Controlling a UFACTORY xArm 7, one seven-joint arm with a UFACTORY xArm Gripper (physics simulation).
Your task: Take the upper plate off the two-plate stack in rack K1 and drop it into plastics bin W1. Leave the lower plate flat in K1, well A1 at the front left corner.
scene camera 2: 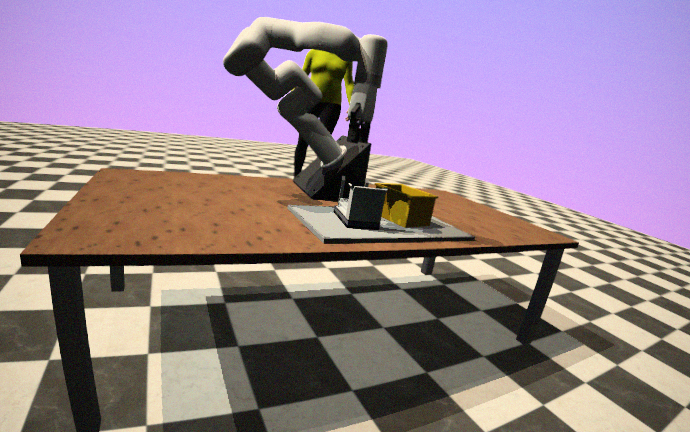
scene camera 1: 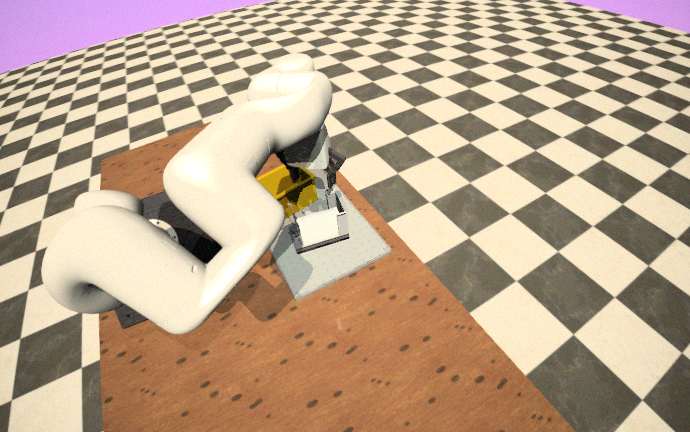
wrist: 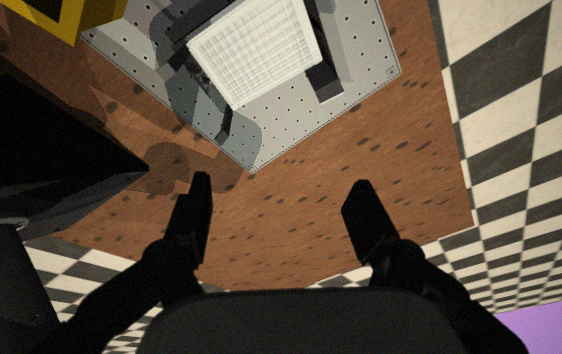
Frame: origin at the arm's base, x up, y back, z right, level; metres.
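Where they show: gripper, between the fingertips: (scene camera 2: 357, 142) (scene camera 1: 313, 182) (wrist: 282, 192); arm's base, origin of its link: (scene camera 2: 334, 157).
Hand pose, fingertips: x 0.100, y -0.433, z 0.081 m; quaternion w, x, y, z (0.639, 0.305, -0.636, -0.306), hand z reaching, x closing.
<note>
Things, the pixels of their top centre, and the offset from my fingertips. Level surfaces: height alone.
- yellow bin W1, centre of its top: (scene camera 1: 282, 179) (scene camera 2: 406, 189) dx -0.130, dy +0.052, dz -0.214 m
- rack K1, centre of its top: (wrist: 251, 79) (scene camera 1: 315, 205) (scene camera 2: 362, 181) dx -0.110, dy +0.000, dz -0.034 m
- white upper plate, centre of its top: (wrist: 257, 54) (scene camera 1: 320, 222) dx -0.178, dy -0.006, dz -0.034 m
- grey perforated board, centre of its top: (scene camera 2: 382, 220) (scene camera 1: 305, 214) dx -0.229, dy +0.016, dz -0.133 m
- brown table, height of its surface: dx -0.243 m
My gripper (scene camera 1: 313, 184) (scene camera 2: 358, 141) (wrist: 282, 192) is open and empty, pointing down high above the table. In scene camera 1 its fingers show over the yellow bin W1 (scene camera 1: 304, 196) (scene camera 2: 418, 209) (wrist: 102, 17) and the far side of rack K1 (scene camera 1: 325, 244) (scene camera 2: 357, 224) (wrist: 327, 89). In the wrist view the rack lies ahead, beyond the fingertips. The white upper plate (scene camera 1: 317, 227) (wrist: 257, 52) shows its gridded top in the wrist view, between the rack's dark rails. The lower plate cannot be told apart. The bin's inside is partly hidden by the gripper in scene camera 1.
Rack and bin stand side by side on a grey perforated board (scene camera 1: 346, 259) (scene camera 2: 315, 223) (wrist: 280, 117). The board lies on a brown table (scene camera 1: 315, 366) (scene camera 2: 152, 218) (wrist: 300, 220). The arm's dark base (scene camera 2: 325, 178) is behind them, and a person (scene camera 2: 326, 76) stands beyond it.
</note>
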